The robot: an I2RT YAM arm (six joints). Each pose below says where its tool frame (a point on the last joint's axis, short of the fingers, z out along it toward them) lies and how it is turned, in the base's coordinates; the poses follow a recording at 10 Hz.
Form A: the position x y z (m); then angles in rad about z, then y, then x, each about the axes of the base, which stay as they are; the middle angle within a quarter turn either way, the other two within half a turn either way.
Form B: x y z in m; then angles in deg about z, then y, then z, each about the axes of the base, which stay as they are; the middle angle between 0 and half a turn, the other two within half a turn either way. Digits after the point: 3 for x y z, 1 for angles.
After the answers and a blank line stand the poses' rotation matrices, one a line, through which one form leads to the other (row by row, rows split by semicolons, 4 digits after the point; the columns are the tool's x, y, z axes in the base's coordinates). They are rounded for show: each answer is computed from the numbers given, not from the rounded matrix.
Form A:
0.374 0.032 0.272 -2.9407 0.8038 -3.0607
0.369 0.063 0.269 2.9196 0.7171 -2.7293
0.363 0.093 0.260 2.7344 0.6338 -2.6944
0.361 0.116 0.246 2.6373 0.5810 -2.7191
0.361 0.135 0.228 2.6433 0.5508 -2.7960
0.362 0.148 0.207 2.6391 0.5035 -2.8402
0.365 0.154 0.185 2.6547 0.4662 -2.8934
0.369 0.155 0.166 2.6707 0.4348 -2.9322
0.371 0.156 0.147 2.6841 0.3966 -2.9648
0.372 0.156 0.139 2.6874 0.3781 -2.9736
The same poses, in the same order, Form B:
0.374 0.032 0.272 17.9 133.8 4.5
0.369 0.063 0.269 20.9 133.7 24.7
0.363 0.093 0.260 15.7 136.6 30.5
0.361 0.116 0.246 10.4 139.7 32.0
0.361 0.135 0.228 6.0 143.3 28.9
0.362 0.148 0.207 4.0 146.8 28.3
0.365 0.154 0.185 1.5 150.0 26.0
0.369 0.155 0.166 -0.2 152.5 24.1
0.371 0.156 0.147 -1.4 155.2 22.8
0.372 0.156 0.139 -1.3 156.4 22.8

-0.6800 0.1385 0.7200; 0.2559 0.9651 0.0561; -0.6871 0.2224 -0.6917
-0.7352 -0.1659 0.6572; 0.0552 0.9517 0.3020; -0.6756 0.2583 -0.6906
-0.7399 -0.3191 0.5922; -0.1219 0.9294 0.3484; -0.6616 0.1856 -0.7265
-0.7319 -0.4039 0.5489; -0.2437 0.9073 0.3428; -0.6364 0.1171 -0.7624
-0.7485 -0.4072 0.5234; -0.2939 0.9112 0.2887; -0.5944 0.0622 -0.8017
-0.7676 -0.4218 0.4825; -0.3344 0.9059 0.2600; -0.5468 0.0383 -0.8364
-0.7895 -0.4180 0.4495; -0.3560 0.9084 0.2194; -0.5000 0.0132 -0.8659
-0.8082 -0.4115 0.4212; -0.3657 0.9114 0.1885; -0.4615 -0.0017 -0.8871
-0.8275 -0.4074 0.3863; -0.3739 0.9132 0.1622; -0.4188 -0.0102 -0.9080
-0.8351 -0.4077 0.3692; -0.3771 0.9130 0.1554; -0.4004 -0.0094 -0.9163

